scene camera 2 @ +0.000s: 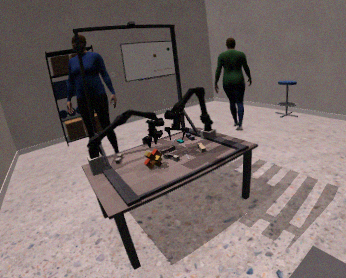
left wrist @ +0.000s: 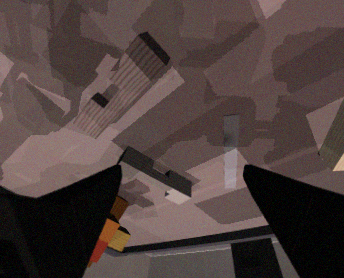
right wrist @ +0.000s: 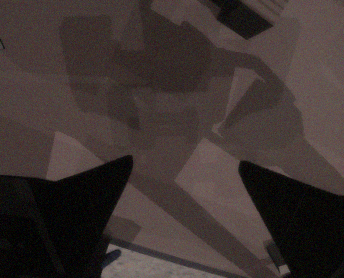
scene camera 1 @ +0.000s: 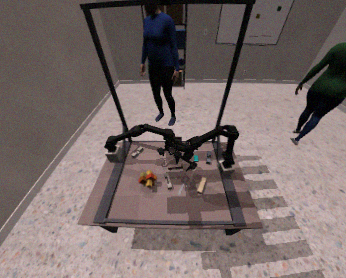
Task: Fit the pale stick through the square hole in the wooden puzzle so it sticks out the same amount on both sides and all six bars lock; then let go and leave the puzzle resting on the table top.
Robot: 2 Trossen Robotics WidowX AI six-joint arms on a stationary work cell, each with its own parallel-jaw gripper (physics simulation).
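Pixels of known places: left gripper, between the fingertips: (scene camera 2: 176, 140) (left wrist: 183, 170) (scene camera 1: 181, 167); right gripper, between the fingertips: (scene camera 2: 153, 146) (right wrist: 185, 162) (scene camera 1: 167, 154); left arm's base, origin of its link: (scene camera 2: 208, 130) (scene camera 1: 226, 164); right arm's base, origin of its link: (scene camera 2: 94, 156) (scene camera 1: 112, 149).
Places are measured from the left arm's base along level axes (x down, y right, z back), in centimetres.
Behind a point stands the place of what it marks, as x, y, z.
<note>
The wooden puzzle (scene camera 1: 148, 178) (scene camera 2: 153, 158) (left wrist: 118, 239), a cluster of red, orange, yellow and brown bars, rests on the table; the left finger partly hides it in the left wrist view. The pale stick (scene camera 1: 201, 185) {3.7, -12.0, -24.9} (scene camera 2: 201, 147) {3.8, -13.5, -26.9} lies flat on the table, apart from the puzzle; its end shows at the right edge of the left wrist view (left wrist: 337, 145) {4.8, -12.9, -27.3}. My left gripper (scene camera 1: 190, 167) (scene camera 2: 176, 135) {-2.9, 1.9, -37.7} (left wrist: 183, 170) {-2.9, 1.9, -37.7} is open and empty above the table, between puzzle and stick. My right gripper (scene camera 2: 152, 143) {2.9, 21.7, -46.5} (right wrist: 185, 162) {2.9, 21.7, -46.5} is open and empty above the table behind the puzzle. The square hole cannot be made out.
A notched wooden bar (scene camera 1: 175, 168) {4.1, 7.3, -41.7} (left wrist: 125, 80) {3.7, 8.9, -38.8} and a grey notched bar (scene camera 1: 168, 181) {4.0, -4.5, -49.2} (left wrist: 155, 172) {4.8, -2.1, -47.9} lie between puzzle and stick, near a translucent strip (scene camera 1: 181, 189) {6.8, -11.3, -40.1} (left wrist: 230, 150) {6.7, -7.2, -37.8}. A teal block (scene camera 1: 196, 158) {5.3, 14.3, -21.2} (scene camera 2: 180, 141) {5.5, 13.3, -22.8} and another notched bar (scene camera 1: 137, 151) {5.5, 31.8, -74.8} (scene camera 2: 118, 158) {3.3, 27.0, -76.8} lie farther back.
</note>
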